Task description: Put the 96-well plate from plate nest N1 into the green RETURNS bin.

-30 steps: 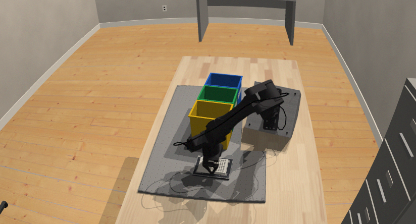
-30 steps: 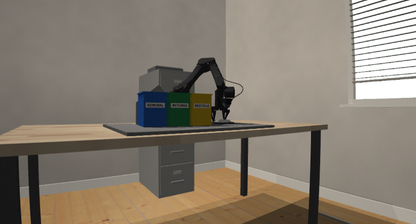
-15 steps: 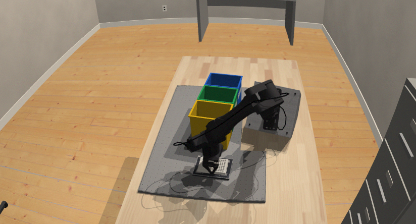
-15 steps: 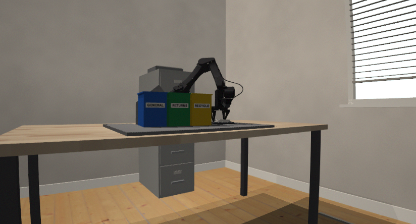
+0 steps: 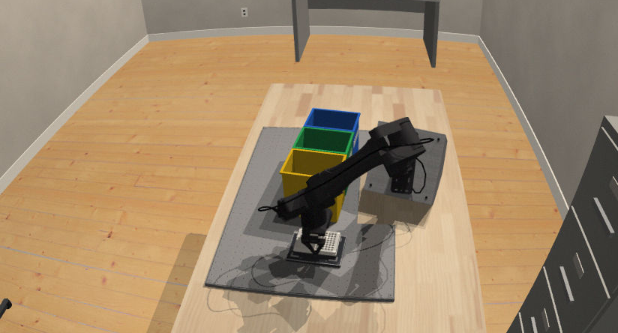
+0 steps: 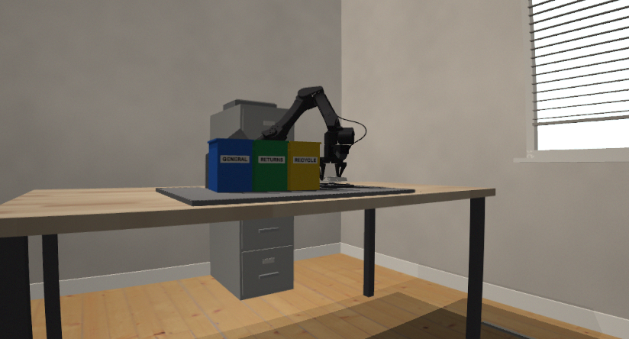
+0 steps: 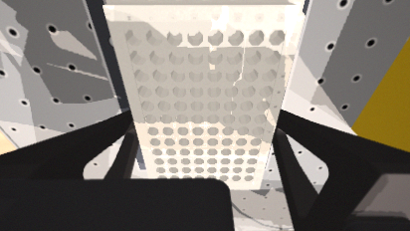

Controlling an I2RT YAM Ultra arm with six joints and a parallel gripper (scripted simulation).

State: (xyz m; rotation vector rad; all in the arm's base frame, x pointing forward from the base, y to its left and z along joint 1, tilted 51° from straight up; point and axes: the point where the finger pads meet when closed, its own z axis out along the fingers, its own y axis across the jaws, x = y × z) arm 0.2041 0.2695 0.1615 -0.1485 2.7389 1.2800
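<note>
Right now the dark plate nest is 3 cm below my hand. The rest, counted from my hand: white 96-well plate (right at my hand); green returns bin (8 cm ahead, 31 cm to the right, 5 cm above); yellow recycle bin (7 cm ahead, 18 cm to the right, 5 cm above).
</note>
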